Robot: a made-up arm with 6 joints.
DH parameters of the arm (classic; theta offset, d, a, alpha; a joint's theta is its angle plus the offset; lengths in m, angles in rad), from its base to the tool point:
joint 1: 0 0.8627 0.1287 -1.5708
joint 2: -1.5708 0 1.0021 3.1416
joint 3: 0 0 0.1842 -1.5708
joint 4: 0 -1.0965 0 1.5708
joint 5: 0 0 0 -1.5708
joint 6: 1.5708 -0.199 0 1.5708
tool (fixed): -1.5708 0 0 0
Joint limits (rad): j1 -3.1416..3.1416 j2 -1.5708..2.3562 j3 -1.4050..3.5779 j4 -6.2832..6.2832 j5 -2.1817..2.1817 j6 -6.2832..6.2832
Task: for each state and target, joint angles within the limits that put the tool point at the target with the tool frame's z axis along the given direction. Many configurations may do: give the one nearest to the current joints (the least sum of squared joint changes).
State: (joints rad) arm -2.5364 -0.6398 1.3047 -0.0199 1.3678 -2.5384
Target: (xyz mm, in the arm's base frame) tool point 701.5 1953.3 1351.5 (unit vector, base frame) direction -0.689 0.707 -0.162
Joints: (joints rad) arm -1.8675 -1.2954 1.4271 0.6865 0.9117 -2.0543
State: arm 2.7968 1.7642 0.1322 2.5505 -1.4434 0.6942
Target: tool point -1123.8 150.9 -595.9 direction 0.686 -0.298 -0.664
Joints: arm 3.1193 1.7866 -0.0024 2.2610 -0.9616 0.2326
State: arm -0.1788 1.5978 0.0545 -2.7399 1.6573 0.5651
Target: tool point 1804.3 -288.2 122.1 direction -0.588 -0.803 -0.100
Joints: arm -0.1982 1.4320 0.5355 -3.5200 1.4183 1.3845
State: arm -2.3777 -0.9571 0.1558 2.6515 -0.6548 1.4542
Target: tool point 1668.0 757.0 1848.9 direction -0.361 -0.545 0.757
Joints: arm -2.7505 -1.4576 0.7847 1.9722 -0.3565 0.7485
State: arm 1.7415 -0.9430 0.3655 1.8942 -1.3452 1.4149
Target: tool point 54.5 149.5 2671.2 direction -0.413 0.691 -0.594
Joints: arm 2.2366 -0.7577 0.1102 1.7395 -0.7605 1.4793
